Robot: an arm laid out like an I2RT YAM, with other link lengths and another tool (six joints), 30 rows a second.
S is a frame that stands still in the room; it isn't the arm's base.
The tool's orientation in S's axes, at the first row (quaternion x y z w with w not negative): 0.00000, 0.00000, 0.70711, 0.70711
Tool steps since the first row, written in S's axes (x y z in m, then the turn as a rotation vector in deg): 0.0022, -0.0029, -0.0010, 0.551, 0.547, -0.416; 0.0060, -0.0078, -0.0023, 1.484, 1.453, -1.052; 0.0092, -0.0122, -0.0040, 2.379, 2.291, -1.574; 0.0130, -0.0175, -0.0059, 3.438, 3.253, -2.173
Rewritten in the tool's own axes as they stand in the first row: -0.0029, -0.0022, -0.0010, 0.547, -0.551, -0.416; -0.0078, -0.0060, -0.0023, 1.453, -1.484, -1.052; -0.0122, -0.0092, -0.0040, 2.291, -2.379, -1.574; -0.0175, -0.0130, -0.0059, 3.253, -3.438, -2.173
